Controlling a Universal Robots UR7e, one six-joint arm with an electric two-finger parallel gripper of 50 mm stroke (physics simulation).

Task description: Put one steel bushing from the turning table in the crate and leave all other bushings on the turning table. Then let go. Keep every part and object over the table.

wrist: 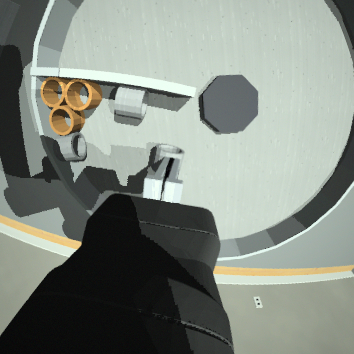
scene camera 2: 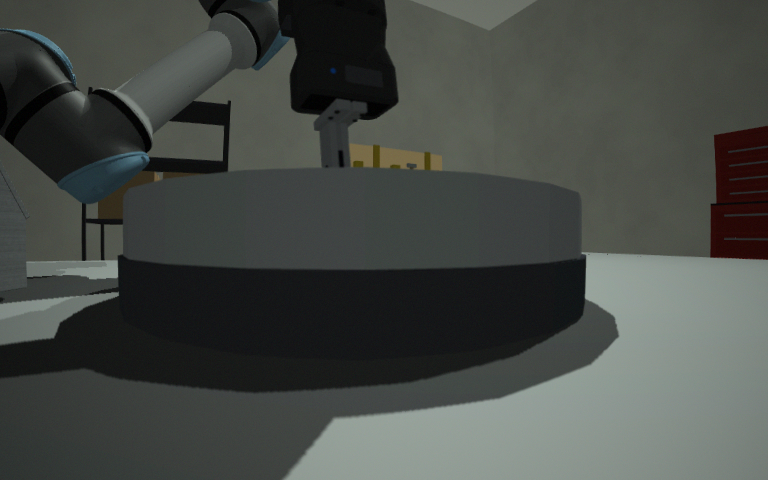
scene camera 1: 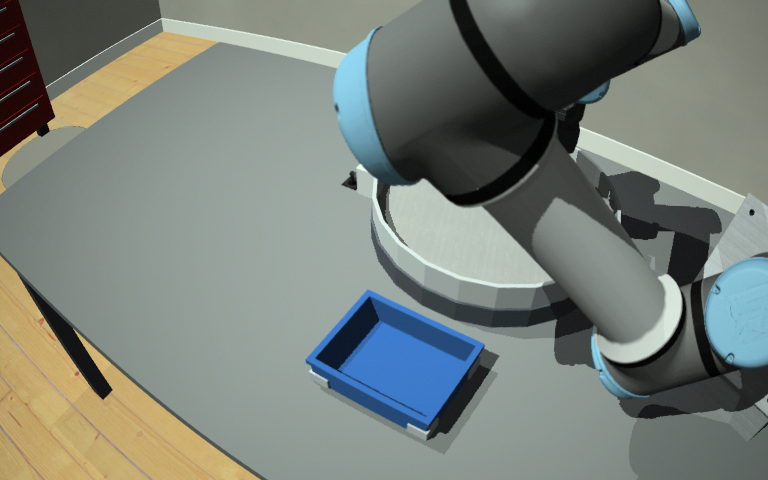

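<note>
My gripper is shut on a steel bushing at its fingertips over the turning table. The bushing's open end faces the wrist camera; its height above the plate is unclear. A second steel bushing lies beside the guide wall, up and left of the fingertips. A third steel bushing lies near the rim. Three orange-brown bushings stand clustered between the guide and rim. The blue crate is empty. In scene camera 1 the arm hides the gripper.
A pale guide wall runs inward from the turning table's rim. A dark octagonal hub is at its centre. The crate stands on the grey table beside the turning table, between it and the table's front edge.
</note>
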